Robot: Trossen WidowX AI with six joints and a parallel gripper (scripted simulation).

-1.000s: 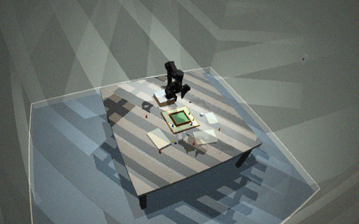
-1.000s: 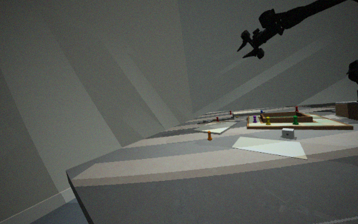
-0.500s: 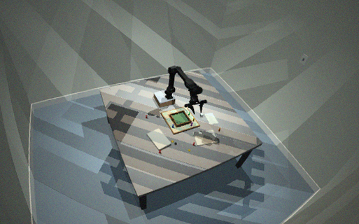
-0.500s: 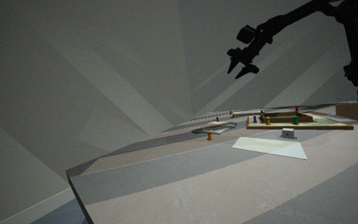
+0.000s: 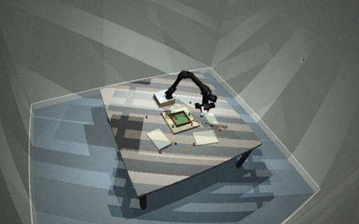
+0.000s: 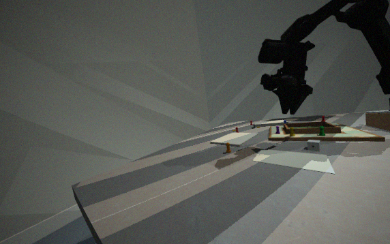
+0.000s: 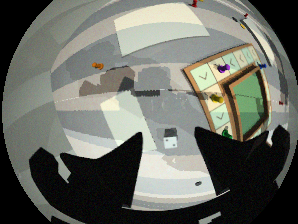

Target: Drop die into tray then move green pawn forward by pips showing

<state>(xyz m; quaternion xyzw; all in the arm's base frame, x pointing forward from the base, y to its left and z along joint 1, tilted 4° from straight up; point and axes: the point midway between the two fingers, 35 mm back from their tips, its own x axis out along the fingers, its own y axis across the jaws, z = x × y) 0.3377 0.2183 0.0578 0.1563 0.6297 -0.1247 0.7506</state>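
Right now the grey die is 90 mm below my gripper tip, 50 mm behind it and 20 mm to the left of it. Round my gripper tip: yellow pawn 100 mm to the right, 80 mm below, 10 mm behind; then green pawn 100 mm to the right, 100 mm behind, 80 mm below; then purple pawn 140 mm to the right, 80 mm below, 30 mm ahead.
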